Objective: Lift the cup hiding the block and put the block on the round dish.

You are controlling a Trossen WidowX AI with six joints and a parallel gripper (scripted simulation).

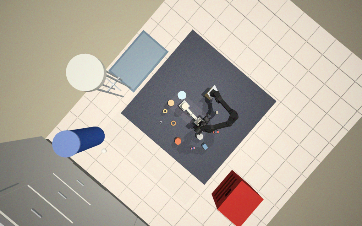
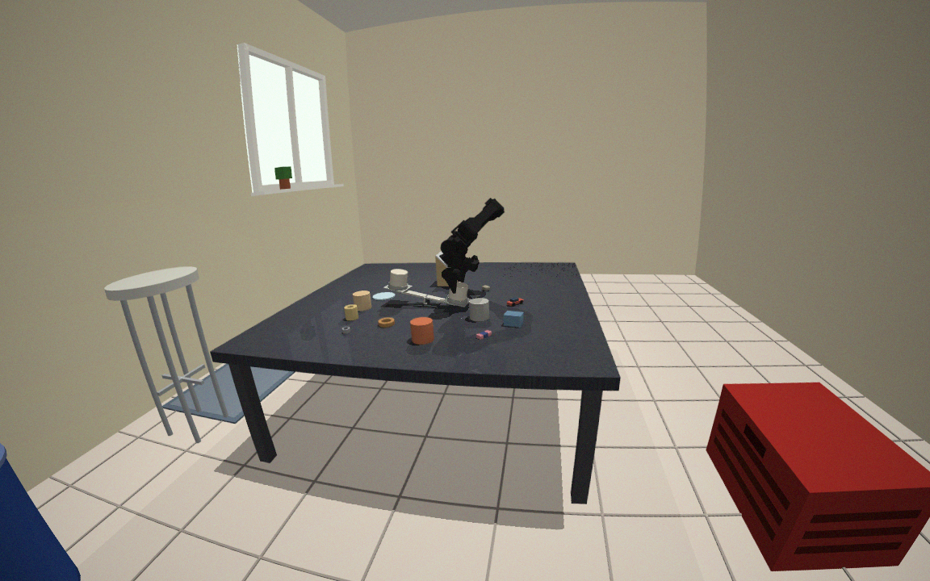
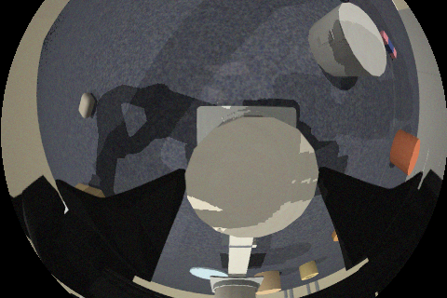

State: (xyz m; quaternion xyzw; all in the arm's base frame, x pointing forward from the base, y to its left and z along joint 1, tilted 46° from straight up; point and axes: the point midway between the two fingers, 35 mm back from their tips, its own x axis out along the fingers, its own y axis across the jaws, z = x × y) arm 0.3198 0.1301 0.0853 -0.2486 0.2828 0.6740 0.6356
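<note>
Right now my gripper tip is 30 mm above the grey block. Also, from my gripper tip: grey cylinder (90 mm ahead, 110 mm to the left, 30 mm below); red toy car (60 mm behind, 210 mm to the left, 60 mm below); cream cup (20 mm to the left, 10 mm below).
</note>
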